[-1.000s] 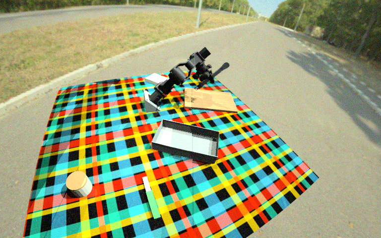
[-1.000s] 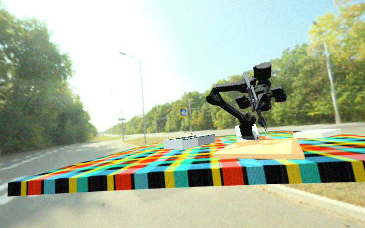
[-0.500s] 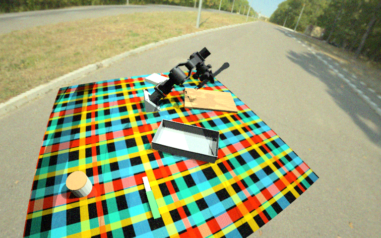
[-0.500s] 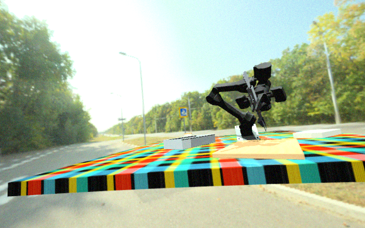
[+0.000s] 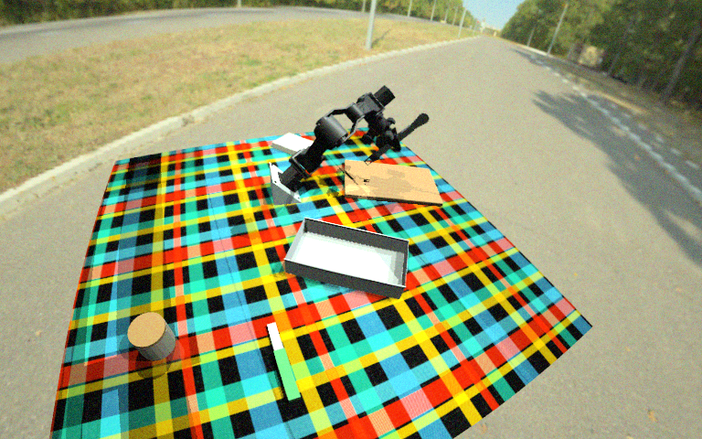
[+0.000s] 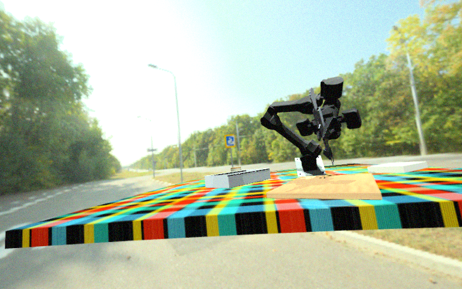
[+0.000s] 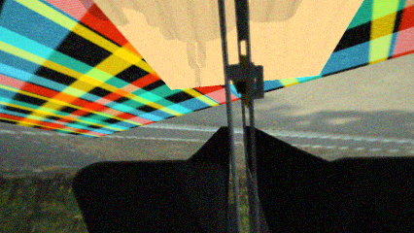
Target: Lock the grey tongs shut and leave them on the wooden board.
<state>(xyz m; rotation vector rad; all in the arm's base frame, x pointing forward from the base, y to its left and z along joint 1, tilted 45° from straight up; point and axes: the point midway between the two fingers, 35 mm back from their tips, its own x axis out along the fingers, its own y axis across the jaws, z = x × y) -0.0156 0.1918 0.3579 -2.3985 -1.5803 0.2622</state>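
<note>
Right now the wooden board is 140 mm below my gripper tip and 10 mm to the right of it. From my gripper tip the other things lie so: white flat block 320 mm behind, 310 mm to the right, 130 mm below; roasting tin 350 mm ahead, 300 mm to the right, 120 mm below.
</note>
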